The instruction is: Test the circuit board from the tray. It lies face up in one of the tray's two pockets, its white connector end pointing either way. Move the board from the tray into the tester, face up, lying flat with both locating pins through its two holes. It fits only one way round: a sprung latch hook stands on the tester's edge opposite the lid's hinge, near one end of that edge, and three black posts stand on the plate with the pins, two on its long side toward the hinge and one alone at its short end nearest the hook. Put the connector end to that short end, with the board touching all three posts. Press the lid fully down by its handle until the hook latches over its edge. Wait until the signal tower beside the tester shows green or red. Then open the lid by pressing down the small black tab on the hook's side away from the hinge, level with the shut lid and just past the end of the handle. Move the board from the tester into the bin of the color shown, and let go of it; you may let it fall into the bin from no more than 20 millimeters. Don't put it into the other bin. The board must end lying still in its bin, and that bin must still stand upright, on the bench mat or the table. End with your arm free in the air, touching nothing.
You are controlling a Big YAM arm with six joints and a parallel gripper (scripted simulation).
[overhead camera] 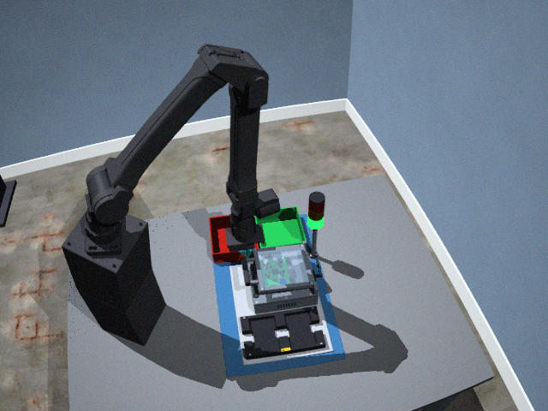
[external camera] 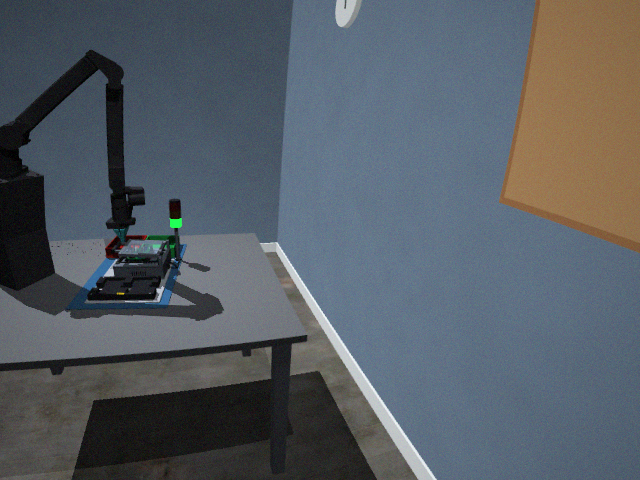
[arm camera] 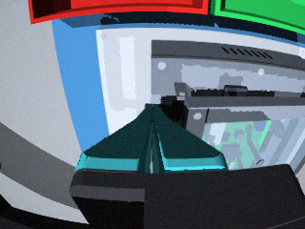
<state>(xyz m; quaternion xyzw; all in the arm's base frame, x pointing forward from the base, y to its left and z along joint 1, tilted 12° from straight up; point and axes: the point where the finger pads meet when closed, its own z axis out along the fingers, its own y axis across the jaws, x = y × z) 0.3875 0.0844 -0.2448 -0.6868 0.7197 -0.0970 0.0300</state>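
Right now the black latch hook is 1 cm ahead of my hand and 1 cm below it. Round my hand: red bin 2 cm behind, 14 cm to the left, 8 cm below; then green circuit board 7 cm ahead, 6 cm to the right, 2 cm below; then clear lid 7 cm ahead, 6 cm to the right.
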